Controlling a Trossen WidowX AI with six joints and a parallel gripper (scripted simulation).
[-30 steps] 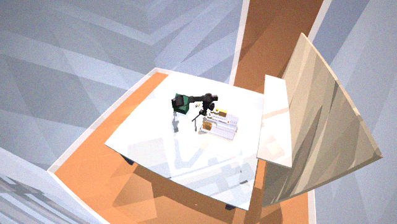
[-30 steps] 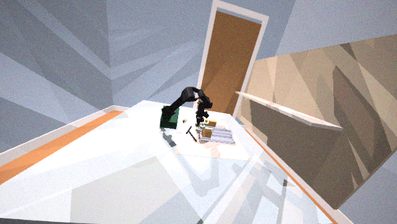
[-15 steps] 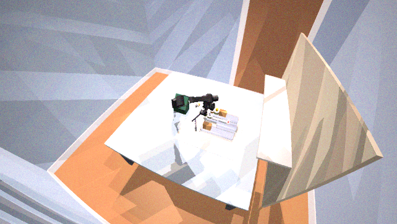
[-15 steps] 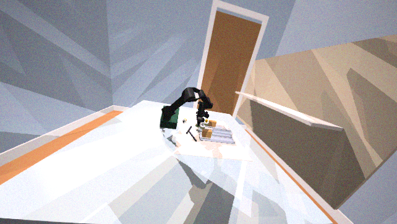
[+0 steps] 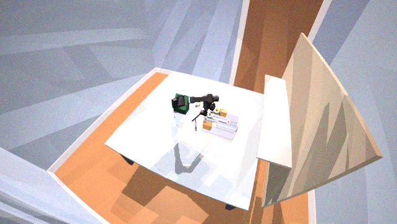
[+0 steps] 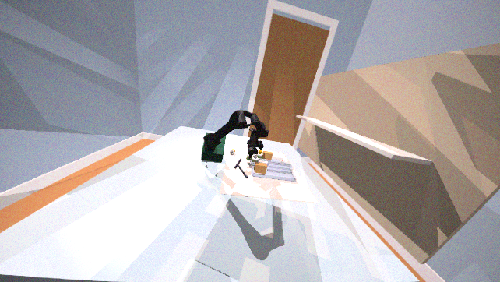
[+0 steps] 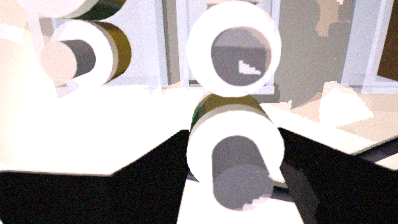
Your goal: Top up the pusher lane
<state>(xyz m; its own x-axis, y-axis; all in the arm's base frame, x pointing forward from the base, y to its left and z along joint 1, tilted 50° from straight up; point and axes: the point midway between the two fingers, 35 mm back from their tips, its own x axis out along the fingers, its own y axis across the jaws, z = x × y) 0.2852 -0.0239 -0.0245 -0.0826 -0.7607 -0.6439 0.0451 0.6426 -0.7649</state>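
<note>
My gripper tip is 8 cm to the right of the grey-lidded jar, 5 cm short of it and 1 cm above it. Round my gripper tip: lane rack 19 cm ahead, 3 cm to the right, 3 cm below.
</note>
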